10 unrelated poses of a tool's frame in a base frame.
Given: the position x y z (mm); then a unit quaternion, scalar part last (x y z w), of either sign.
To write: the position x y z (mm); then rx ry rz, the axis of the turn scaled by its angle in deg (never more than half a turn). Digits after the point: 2 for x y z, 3 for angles.
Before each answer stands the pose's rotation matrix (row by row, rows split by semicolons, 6 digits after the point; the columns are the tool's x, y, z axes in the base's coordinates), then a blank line. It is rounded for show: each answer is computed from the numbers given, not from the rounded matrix.
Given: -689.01 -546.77 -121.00 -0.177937 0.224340 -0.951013 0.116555
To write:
-0.909507 0.141854 0.390736; -0.301527 -0.872173 -0.385221; 0.286145 -0.468179 0.836020

-689.01 -546.77 -121.00 -29.850 37.635 -159.539
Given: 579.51 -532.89 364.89 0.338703 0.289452 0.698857 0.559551
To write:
-0.144366 -0.586015 0.797336; 0.978168 -0.206241 0.025528; 0.149484 0.783614 0.602996

579.51 -532.89 364.89 45.751 39.098 94.399
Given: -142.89 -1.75 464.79 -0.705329 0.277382 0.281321 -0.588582
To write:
0.687835 -0.060130 -0.723372; -0.722452 -0.153261 -0.674221; -0.070324 0.986355 -0.148859

-142.89 -1.75 464.79 94.127 -37.017 -37.543
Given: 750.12 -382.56 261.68 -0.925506 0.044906 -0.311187 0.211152
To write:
0.802292 0.048294 0.594975; -0.214537 -0.906797 0.362896; 0.557047 -0.418793 -0.717155

750.12 -382.56 261.68 -147.350 7.149 -49.544
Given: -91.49 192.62 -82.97 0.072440 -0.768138 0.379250 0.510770
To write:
-0.467733 -0.498707 -0.729738; 0.276131 0.701844 -0.656633; 0.839629 -0.508632 -0.190567

-91.49 192.62 -82.97 9.991 -105.939 52.305
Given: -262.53 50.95 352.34 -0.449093 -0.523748 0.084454 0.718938
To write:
0.437112 0.348988 -0.828939; 0.591857 0.582366 0.557274; 0.677229 -0.734205 0.048008

-262.53 50.95 352.34 -56.900 -66.359 10.700
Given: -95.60 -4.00 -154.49 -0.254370 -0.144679 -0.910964 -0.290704
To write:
-0.701574 -0.456038 0.547561; 0.603246 -0.789118 0.115702; 0.379326 0.411487 0.828728

-95.60 -4.00 -154.49 38.867 22.107 139.194
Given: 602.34 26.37 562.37 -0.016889 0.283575 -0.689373 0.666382
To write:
-0.111300 0.909193 0.401224; -0.928350 0.048959 -0.368469; -0.354653 -0.413487 0.838600

602.34 26.37 562.37 -2.184 36.672 -89.150
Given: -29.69 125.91 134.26 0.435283 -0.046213 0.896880 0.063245
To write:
-0.613058 -0.153678 0.774947; 0.073215 -0.987729 -0.137954; 0.786638 -0.027836 0.616786

-29.69 125.91 134.26 75.345 -7.999 155.245
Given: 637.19 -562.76 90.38 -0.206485 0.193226 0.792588 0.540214
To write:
-0.331065 -0.936132 -0.118548; 0.776538 -0.341665 0.529390; -0.536082 0.083205 0.840055

637.19 -562.76 90.38 -28.120 26.315 107.939
